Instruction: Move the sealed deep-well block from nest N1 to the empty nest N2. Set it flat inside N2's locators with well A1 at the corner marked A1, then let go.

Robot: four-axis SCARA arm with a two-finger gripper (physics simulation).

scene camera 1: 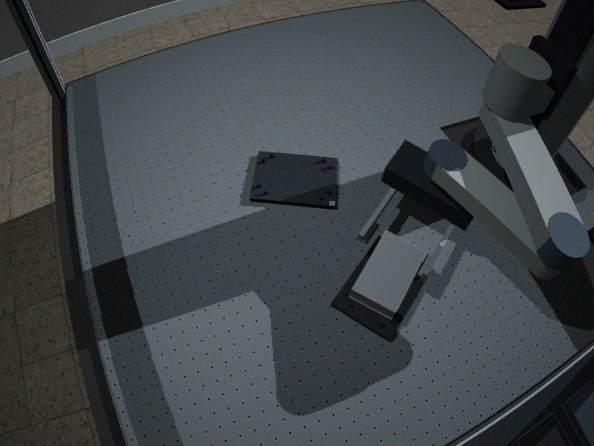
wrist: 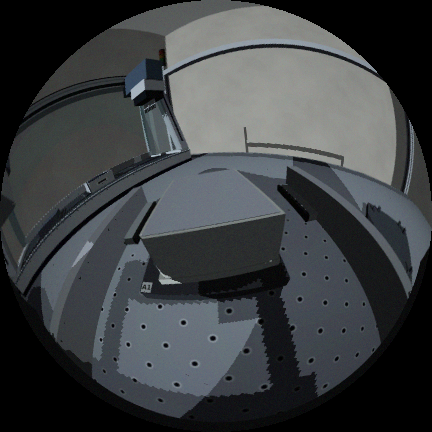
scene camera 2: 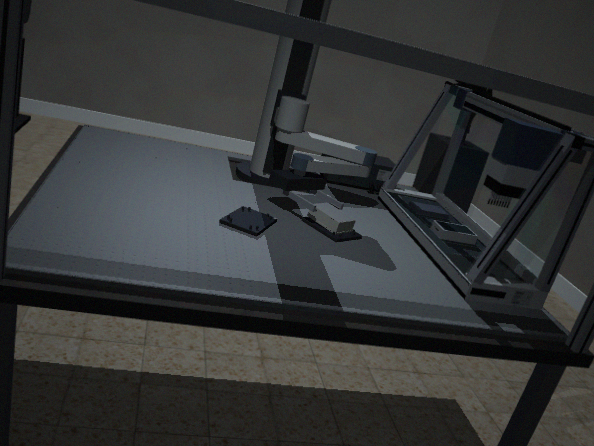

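Pixels of known places: gripper, fingertip midpoint: (scene camera 1: 391, 257) (wrist: 214, 183) (scene camera 2: 328, 207); arm's base at its link origin: (scene camera 2: 267, 177).
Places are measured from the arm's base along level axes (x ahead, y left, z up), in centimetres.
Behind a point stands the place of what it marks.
The sealed deep-well block (scene camera 1: 390, 272) {x 48.4, y 14.2, z 7.1 cm} (scene camera 2: 332, 219) {x 53.3, y 12.4, z 6.5 cm} (wrist: 212, 252) {x 42.8, y 10.3, z 5.8 cm} is a pale box with a light grey top. It sits on the dark plate of nest N1 (scene camera 1: 364, 314) {x 54.4, y 17.8, z 2.5 cm} (scene camera 2: 352, 236) {x 54.4, y 19.9, z 2.5 cm} (wrist: 172, 290) {x 40.4, y 13.0, z 2.5 cm}, whose A1 label (wrist: 146, 287) {x 39.3, y 15.1, z 2.5 cm} shows at a near corner in the wrist view. Nest N2 (scene camera 1: 295, 177) {x 53.6, y -12.8, z 2.5 cm} (scene camera 2: 248, 220) {x 55.2, y -13.5, z 2.5 cm} (wrist: 390, 232) {x 54.6, y -13.3, z 2.5 cm} is an empty dark plate with small upright locators; a small white label (scene camera 1: 332, 203) {x 49.6, y -4.4, z 2.5 cm} marks one corner. My gripper (scene camera 1: 393, 255) {x 47.2, y 12.2, z 8.0 cm} (scene camera 2: 328, 207) {x 47.2, y 12.2, z 8.0 cm} (wrist: 214, 183) {x 47.2, y 12.2, z 8.0 cm} is open, its two long fingers on either side of the block's arm-side end, with gaps showing.
The arm's column (scene camera 2: 267, 127) {x 5.4, y -5.3, z 20.5 cm} stands at the back of the perforated table (scene camera 1: 200, 350) {x 82.1, y 12.8, z 1.3 cm} (scene camera 2: 150, 200) {x 49.0, y -42.2, z 1.3 cm}. A framed enclosure (scene camera 2: 425, 245) {x 54.4, y 45.0, z 3.5 cm} with a blue-and-grey pipetting head (scene camera 2: 525, 142) {x 77.8, y 49.9, z 45.8 cm} (wrist: 145, 80) {x 69.8, y 46.9, z 37.9 cm} stands beyond N1, away from N2. Broad shadows cross the table.
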